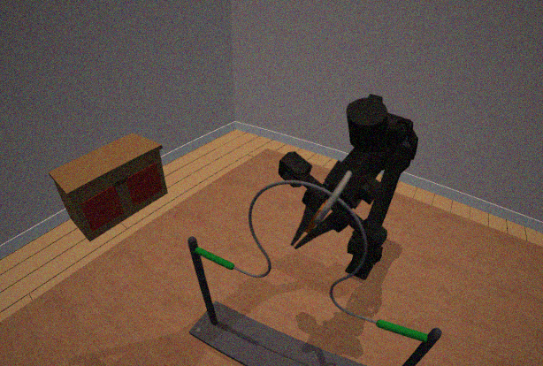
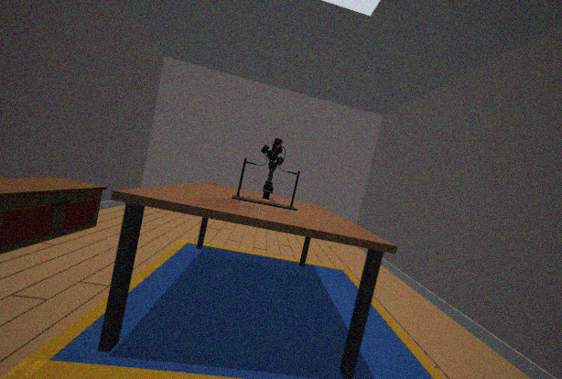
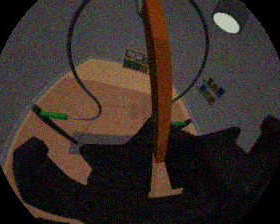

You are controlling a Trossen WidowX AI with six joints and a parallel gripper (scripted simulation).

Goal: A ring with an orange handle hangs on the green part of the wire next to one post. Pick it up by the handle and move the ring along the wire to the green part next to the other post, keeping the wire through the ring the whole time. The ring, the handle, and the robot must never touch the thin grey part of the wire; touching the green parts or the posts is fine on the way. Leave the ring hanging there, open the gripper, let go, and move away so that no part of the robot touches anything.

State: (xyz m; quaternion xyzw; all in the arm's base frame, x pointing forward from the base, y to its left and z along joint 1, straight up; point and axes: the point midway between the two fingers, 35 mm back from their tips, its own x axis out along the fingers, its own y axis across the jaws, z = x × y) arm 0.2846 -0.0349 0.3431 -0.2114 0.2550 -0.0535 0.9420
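My gripper tip is now 80 mm below the ring with orange handle and 40 mm to the right of it.
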